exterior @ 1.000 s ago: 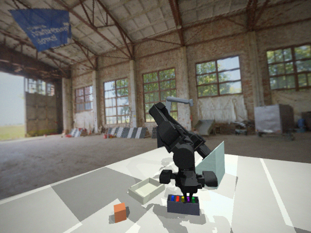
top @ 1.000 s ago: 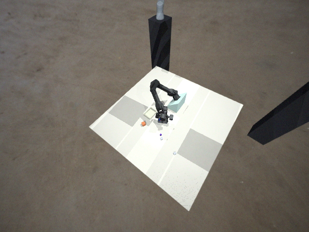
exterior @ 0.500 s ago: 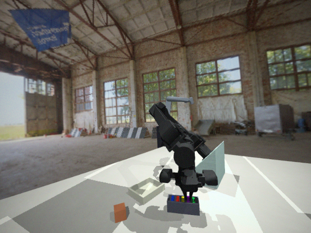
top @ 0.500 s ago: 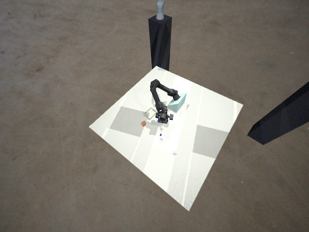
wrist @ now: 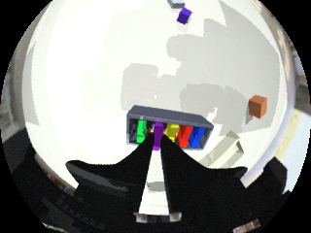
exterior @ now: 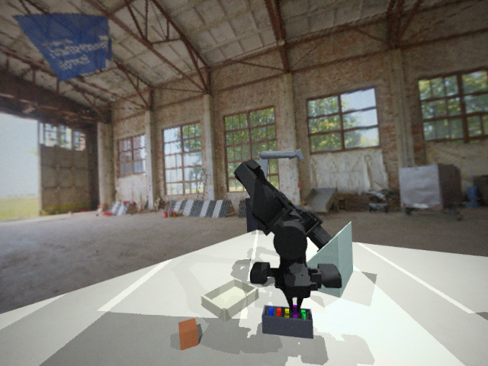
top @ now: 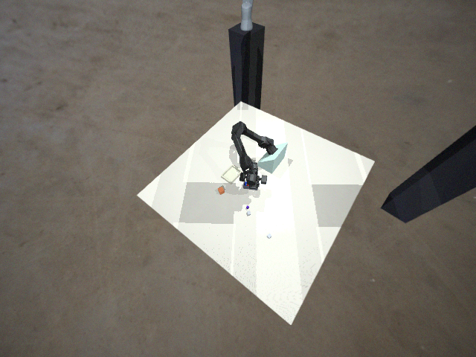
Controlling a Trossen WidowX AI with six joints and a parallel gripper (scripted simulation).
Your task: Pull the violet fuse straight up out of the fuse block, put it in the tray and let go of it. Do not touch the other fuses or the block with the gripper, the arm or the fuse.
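Right now my gripper tip is 30 mm short of the pale tray, 200 mm to the left of it and 40 mm above it. Also, from my gripper tip: violet fuse 10 mm below.
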